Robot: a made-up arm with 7 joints. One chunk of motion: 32 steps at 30 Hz.
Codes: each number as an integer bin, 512 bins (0 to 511) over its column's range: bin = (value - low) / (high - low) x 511, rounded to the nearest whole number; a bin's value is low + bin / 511 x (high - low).
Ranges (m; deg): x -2.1..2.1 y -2.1..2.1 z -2.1..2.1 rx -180..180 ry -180..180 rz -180..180
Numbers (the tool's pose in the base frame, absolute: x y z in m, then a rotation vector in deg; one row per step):
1: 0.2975 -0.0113 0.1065 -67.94 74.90 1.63
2: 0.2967 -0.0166 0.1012 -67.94 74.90 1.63
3: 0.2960 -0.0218 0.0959 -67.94 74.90 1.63
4: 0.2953 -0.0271 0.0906 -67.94 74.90 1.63
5: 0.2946 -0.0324 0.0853 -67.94 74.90 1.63
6: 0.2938 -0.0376 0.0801 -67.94 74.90 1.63
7: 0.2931 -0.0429 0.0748 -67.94 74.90 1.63
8: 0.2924 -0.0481 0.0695 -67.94 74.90 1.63
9: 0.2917 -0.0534 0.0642 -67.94 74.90 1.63
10: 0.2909 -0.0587 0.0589 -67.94 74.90 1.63
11: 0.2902 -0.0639 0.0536 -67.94 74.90 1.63
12: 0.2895 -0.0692 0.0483 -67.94 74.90 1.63
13: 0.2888 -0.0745 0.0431 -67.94 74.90 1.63
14: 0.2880 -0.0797 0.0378 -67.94 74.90 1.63
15: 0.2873 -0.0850 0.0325 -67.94 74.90 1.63
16: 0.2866 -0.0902 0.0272 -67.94 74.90 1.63
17: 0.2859 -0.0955 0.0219 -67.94 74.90 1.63
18: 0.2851 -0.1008 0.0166 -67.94 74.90 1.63
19: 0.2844 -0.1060 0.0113 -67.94 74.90 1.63
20: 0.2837 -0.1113 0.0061 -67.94 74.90 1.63
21: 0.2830 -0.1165 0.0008 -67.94 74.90 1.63
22: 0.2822 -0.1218 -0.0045 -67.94 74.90 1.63
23: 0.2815 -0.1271 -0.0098 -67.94 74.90 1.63
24: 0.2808 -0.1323 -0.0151 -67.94 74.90 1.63
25: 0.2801 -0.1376 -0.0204 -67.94 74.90 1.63
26: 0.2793 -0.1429 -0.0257 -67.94 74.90 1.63
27: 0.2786 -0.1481 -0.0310 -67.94 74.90 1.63
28: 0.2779 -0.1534 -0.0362 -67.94 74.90 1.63
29: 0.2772 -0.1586 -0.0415 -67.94 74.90 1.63
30: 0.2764 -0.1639 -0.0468 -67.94 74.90 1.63
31: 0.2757 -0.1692 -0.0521 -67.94 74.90 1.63
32: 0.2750 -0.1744 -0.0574 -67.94 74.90 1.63
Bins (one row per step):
1: 292 254 268 159 362 258
2: 292 253 268 159 362 258
3: 292 253 267 159 362 258
4: 291 252 267 159 362 258
5: 291 252 266 159 362 258
6: 291 251 265 159 362 258
7: 291 250 265 159 362 258
8: 291 250 264 159 362 258
9: 291 249 263 159 362 258
10: 291 248 263 159 362 258
11: 291 248 262 159 362 258
12: 291 247 261 159 362 258
13: 291 246 261 159 362 258
14: 291 246 260 159 362 258
15: 290 245 259 159 362 258
16: 290 245 259 159 362 258
17: 290 244 258 159 362 258
18: 290 243 258 159 362 258
19: 290 243 257 159 362 258
20: 290 242 256 159 362 258
21: 290 241 256 159 362 258
22: 290 241 255 159 362 258
23: 290 240 254 159 362 258
24: 290 239 254 159 362 258
25: 290 239 253 159 362 258
26: 289 238 252 159 362 258
27: 289 237 252 159 362 258
28: 289 237 251 159 362 258
29: 289 236 250 159 362 258
30: 289 236 250 159 362 258
31: 289 235 249 159 362 258
32: 289 234 249 159 362 258

